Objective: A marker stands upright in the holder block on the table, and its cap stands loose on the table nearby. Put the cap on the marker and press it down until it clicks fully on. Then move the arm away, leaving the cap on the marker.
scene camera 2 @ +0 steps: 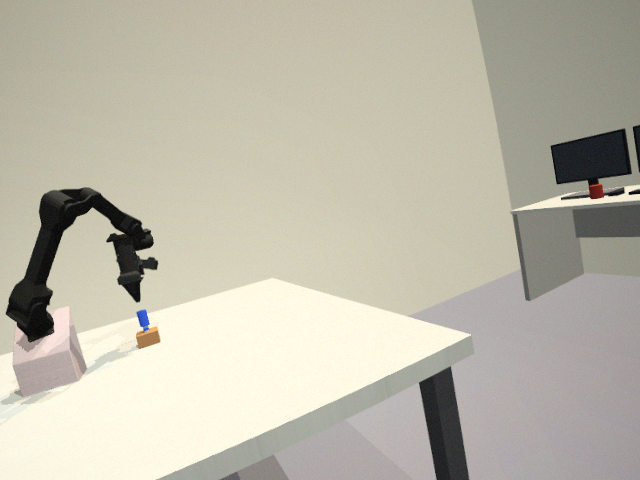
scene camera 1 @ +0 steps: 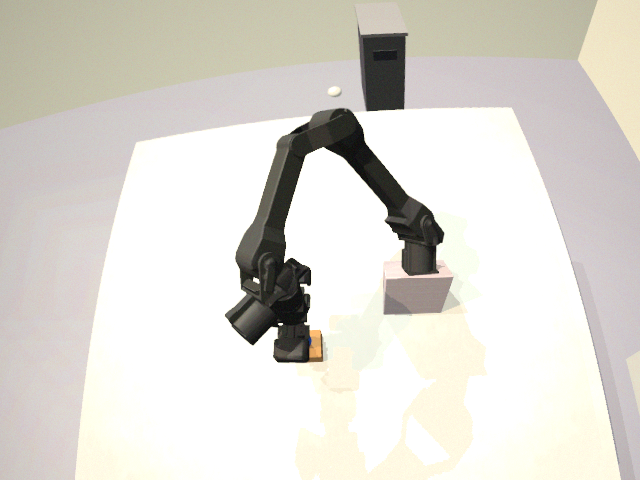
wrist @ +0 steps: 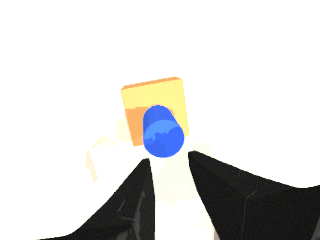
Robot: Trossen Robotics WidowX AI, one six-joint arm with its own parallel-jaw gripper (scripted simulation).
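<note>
Here is my gripper point(scene camera 1: 299, 329), and I find that same gripper point(scene camera 2: 138, 301) in scene camera 2. The wrist view shows me a blue cap point(wrist: 163, 137), with my gripper point(wrist: 169, 162) visible there too.
</note>
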